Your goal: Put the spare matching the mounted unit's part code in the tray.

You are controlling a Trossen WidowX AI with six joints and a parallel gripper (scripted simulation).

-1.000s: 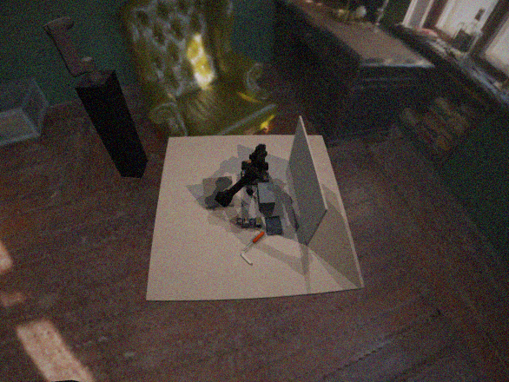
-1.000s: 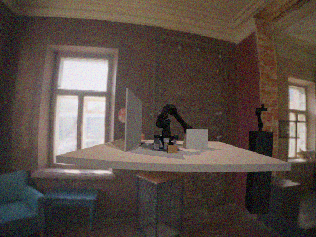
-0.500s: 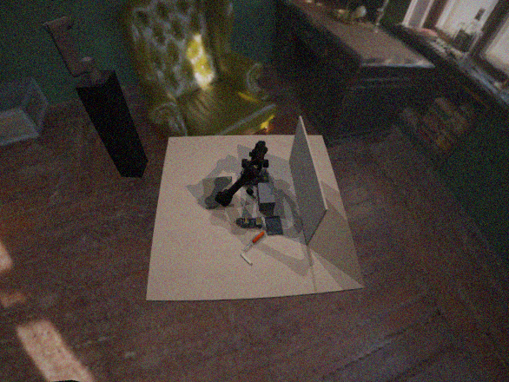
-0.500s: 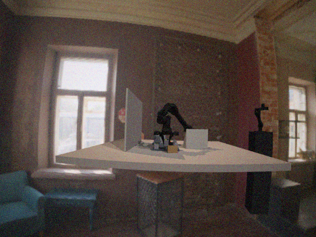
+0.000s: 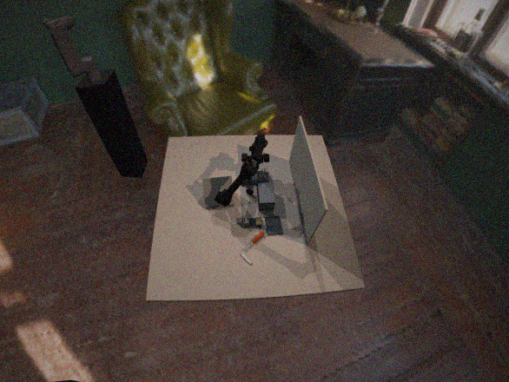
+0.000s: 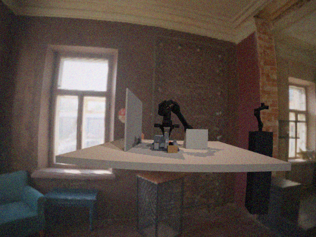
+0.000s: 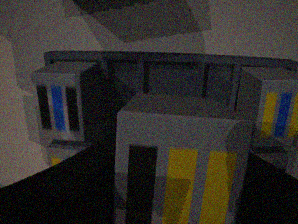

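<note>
Now: the square tray 14 cm ahead of my gripper tip, 41 cm to the right of it and 10 cm below it. From my gripper tip the other things lie so: dark rack 1 cm ahead, 3 cm to the right, 10 cm below; then cardboard box 5 cm behind, 8 cm to the left, 8 cm below; then grey spare block 3 cm above.
</note>
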